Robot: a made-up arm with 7 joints.
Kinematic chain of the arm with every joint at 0, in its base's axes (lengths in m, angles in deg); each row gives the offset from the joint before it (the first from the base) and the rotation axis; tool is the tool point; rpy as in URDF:
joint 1: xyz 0 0 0.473 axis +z
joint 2: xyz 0 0 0 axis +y
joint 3: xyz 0 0 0.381 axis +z
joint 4: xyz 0.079 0 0 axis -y
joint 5: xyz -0.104 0 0.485 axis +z
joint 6: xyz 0 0 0 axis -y
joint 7: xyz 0.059 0 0 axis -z
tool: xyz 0 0 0 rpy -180 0 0
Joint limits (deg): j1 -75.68..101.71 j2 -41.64..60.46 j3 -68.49..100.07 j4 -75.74..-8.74 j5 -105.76..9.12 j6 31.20..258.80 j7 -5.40..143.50
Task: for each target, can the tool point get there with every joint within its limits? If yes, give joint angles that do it. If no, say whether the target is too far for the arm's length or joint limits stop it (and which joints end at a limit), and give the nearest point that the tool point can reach.
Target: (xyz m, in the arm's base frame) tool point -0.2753 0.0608 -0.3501
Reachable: no: joint limits stop it (at a limit: joint 1, joint 2, joint 4, joint 6) | nearest point -0.3274 0.6998 0.2822 | short by 0.900 m
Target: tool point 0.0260 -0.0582 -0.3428
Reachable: no: joint limits stop it (at a limit: joint 2, joint 4, joint 6) | nearest point 0.3124 -0.6993 0.2571 | short by 0.924 m
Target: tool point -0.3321 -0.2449 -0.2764
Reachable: no: joint limits stop it (at a limit: joint 1, joint 2, joint 4, joint 6) | nearest point -0.0731 -0.7762 0.3134 | short by 0.835 m
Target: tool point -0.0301 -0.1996 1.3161
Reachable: yes | joints -30.25 -32.00 -19.70 -67.13 -19.77 76.31 82.36
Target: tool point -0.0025 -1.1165 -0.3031
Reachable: no: too far | nearest point 0.0711 -0.8073 0.2740 | short by 0.659 m
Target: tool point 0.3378 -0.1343 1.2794
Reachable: yes | joints -7.91 -10.53 -12.99 -61.17 -97.12 117.27 21.08
